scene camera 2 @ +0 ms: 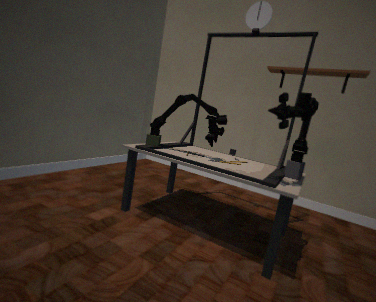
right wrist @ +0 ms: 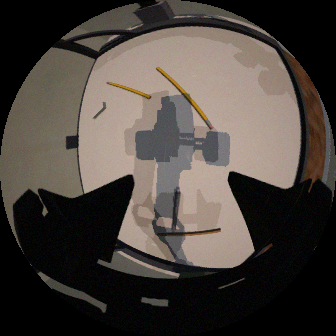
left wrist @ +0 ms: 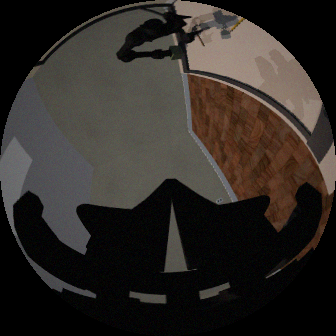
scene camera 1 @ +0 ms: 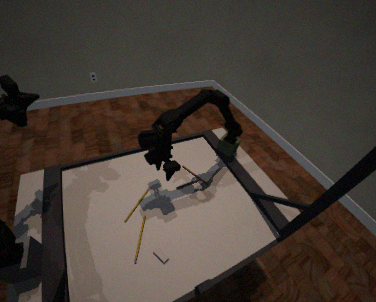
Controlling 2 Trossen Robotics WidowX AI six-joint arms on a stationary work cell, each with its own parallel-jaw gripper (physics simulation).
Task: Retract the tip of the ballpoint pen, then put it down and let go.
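Places are measured from the left arm's base along level axes (x up, y ahead, z left), in millimetres.
Where they show: left gripper, fingertip midpoint: (scene camera 2: 268, 110) (left wrist: 170, 182) (scene camera 1: 38, 95); right gripper, fingertip midpoint: (scene camera 2: 213, 144) (right wrist: 182, 177) (scene camera 1: 162, 175); left arm's base, link origin: (scene camera 2: 296, 161) (scene camera 1: 11, 255); right arm's base, link origin: (scene camera 2: 154, 134) (left wrist: 169, 52) (scene camera 1: 230, 139).
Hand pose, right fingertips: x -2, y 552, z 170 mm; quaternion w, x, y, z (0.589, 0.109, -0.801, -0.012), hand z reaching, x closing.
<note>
Things, the pixels of their centre, and the offset from my right fingertips.
- dark ballpoint pen, body centre: (right wrist: 174, 214) (scene camera 1: 188, 184) dx -109, dy +134, dz -11 mm
- brown stick, body centre: (right wrist: 186, 233) (scene camera 1: 194, 174) dx -110, dy +190, dz +33 mm
- small grey L-shaped piece, body centre: (right wrist: 98, 110) (scene camera 1: 160, 255) dx -108, dy -94, dz -285 mm
The dark ballpoint pen (scene camera 1: 187, 184) (right wrist: 176, 207) lies on the white table top, near one end of a brown stick. Whether its tip is out is too small to tell. My right gripper (scene camera 1: 163, 173) (scene camera 2: 215, 140) (right wrist: 182, 177) is open and empty, above the table. In the right wrist view the pen shows between and beyond its spread fingers, apart from them. My left gripper (scene camera 1: 37, 96) (scene camera 2: 270, 110) (left wrist: 170, 182) is shut and empty, raised high at the other side of the table, far from the pen.
The brown stick (scene camera 1: 195, 175) (right wrist: 190, 232) lies beside the pen. Two yellow pencils (scene camera 1: 136, 206) (scene camera 1: 140, 240) and a small grey L-shaped piece (scene camera 1: 161, 258) lie on the table. A dark frame (scene camera 1: 110, 155) (scene camera 2: 262, 35) edges the table and rises above it.
</note>
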